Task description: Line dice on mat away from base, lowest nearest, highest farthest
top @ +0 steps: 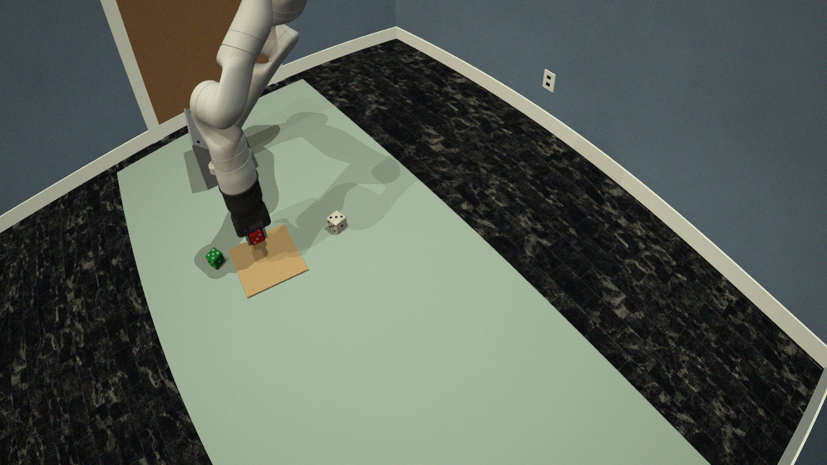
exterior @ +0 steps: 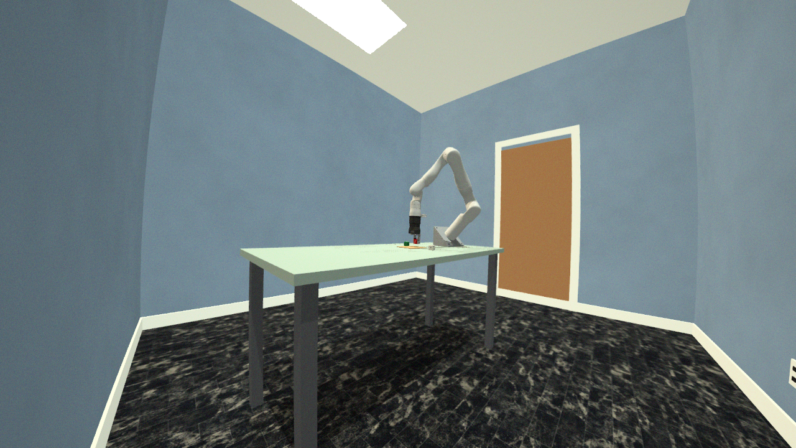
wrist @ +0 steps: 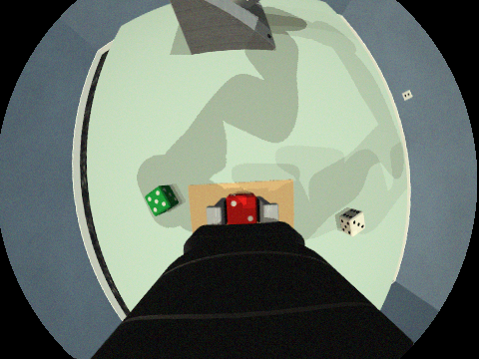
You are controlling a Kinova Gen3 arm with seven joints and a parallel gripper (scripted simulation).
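The tan mat lies 40 mm below my hand and 40 mm ahead of it. From my hand the other things lie so: green die 110 mm to the right, 30 mm below; then red die right at my hand; then white die 170 mm to the left, 30 mm below, 30 mm ahead.
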